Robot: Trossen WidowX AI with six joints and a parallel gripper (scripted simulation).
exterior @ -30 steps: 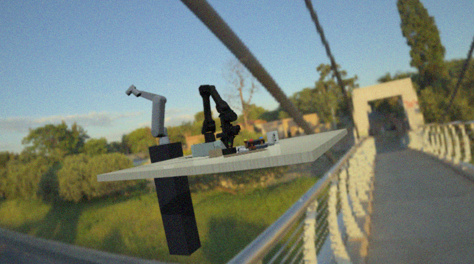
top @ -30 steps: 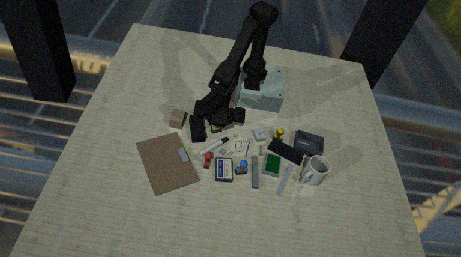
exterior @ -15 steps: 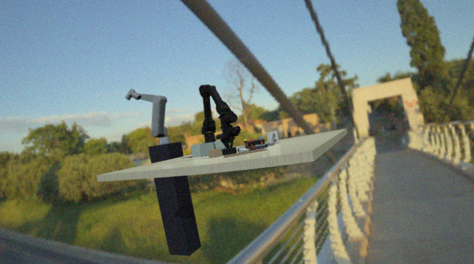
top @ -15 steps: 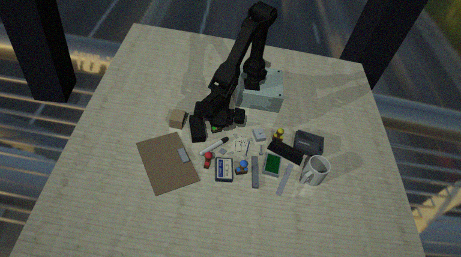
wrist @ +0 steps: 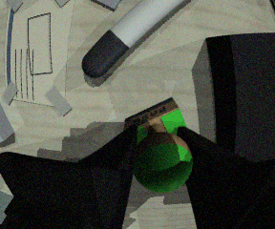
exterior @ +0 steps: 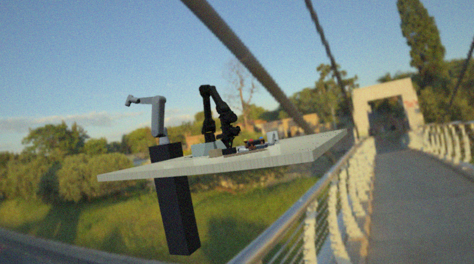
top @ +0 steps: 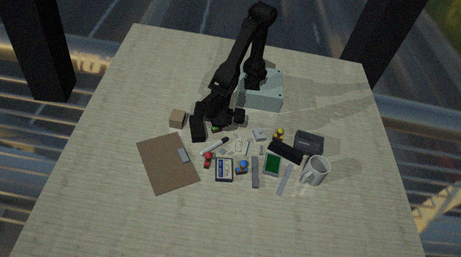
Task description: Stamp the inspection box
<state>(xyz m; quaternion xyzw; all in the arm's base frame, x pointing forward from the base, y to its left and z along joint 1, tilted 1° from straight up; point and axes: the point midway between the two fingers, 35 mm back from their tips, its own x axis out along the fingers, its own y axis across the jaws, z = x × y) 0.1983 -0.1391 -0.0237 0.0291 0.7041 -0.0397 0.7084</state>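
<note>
The green ink pad lies 15 cm ahead of my gripper tip, 21 cm to the left of it and 2 cm below it. The rest, counted from my gripper tip: green-knobbed stamp right at my gripper tip; then card 7 cm ahead, 10 cm to the left, 3 cm below; then marker 7 cm ahead, 1 cm to the left, 2 cm below.
</note>
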